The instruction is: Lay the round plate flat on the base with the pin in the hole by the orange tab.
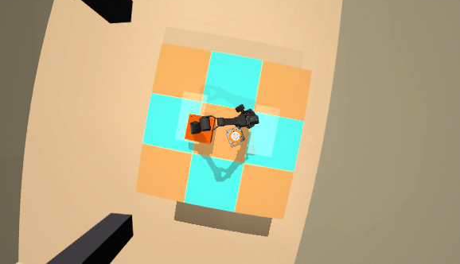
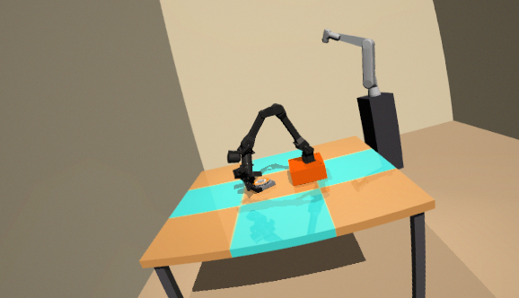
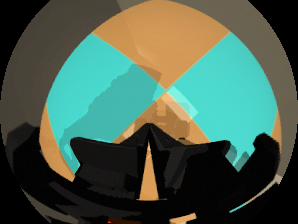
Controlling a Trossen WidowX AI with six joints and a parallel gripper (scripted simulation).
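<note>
The round plate is 6 cm behind my gripper tip, 19 cm to the right of it and 2 cm below it. The rest, counted from my gripper tip: grey base 8 cm behind, 18 cm to the right, 4 cm below.
</note>
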